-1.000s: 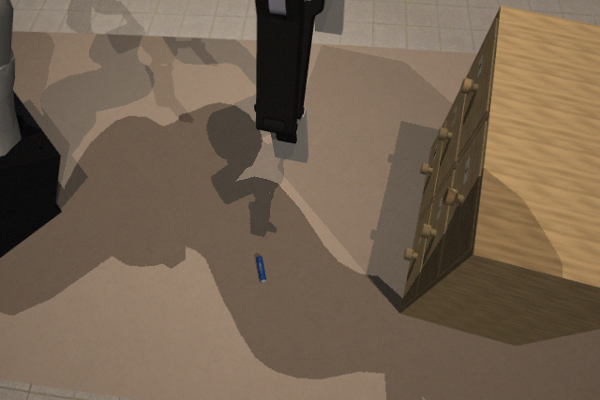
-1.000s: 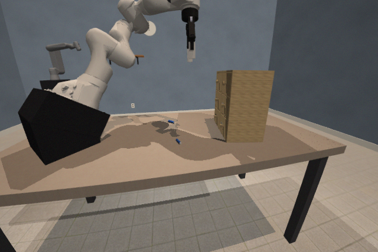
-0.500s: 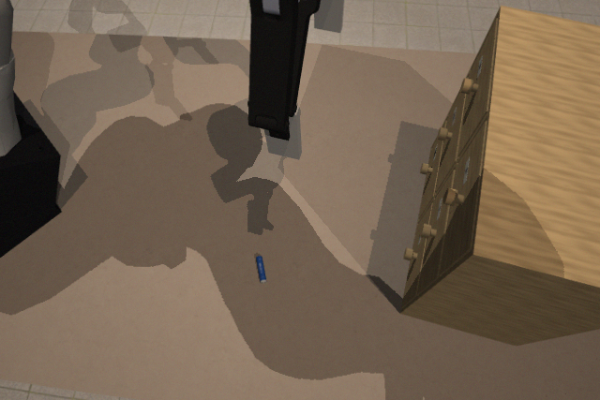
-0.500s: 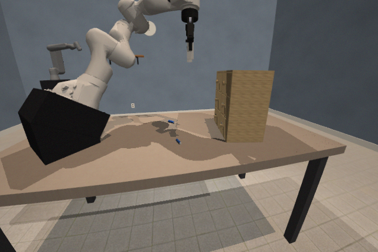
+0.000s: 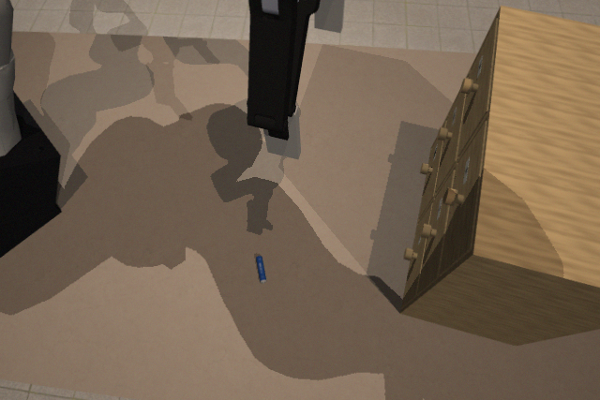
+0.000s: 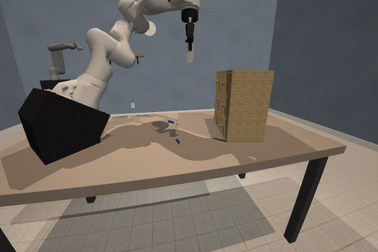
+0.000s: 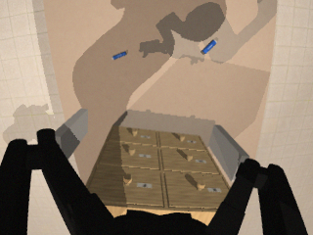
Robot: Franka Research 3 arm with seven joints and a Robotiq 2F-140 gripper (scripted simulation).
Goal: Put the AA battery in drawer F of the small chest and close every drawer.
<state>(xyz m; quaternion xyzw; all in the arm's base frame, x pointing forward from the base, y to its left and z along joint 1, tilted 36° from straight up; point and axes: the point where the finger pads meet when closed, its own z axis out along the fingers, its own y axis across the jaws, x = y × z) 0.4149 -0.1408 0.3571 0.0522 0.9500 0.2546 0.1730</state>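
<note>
My gripper is now 26 cm short of the drawer, 3 cm to the left of it and 14 cm above it.
</note>
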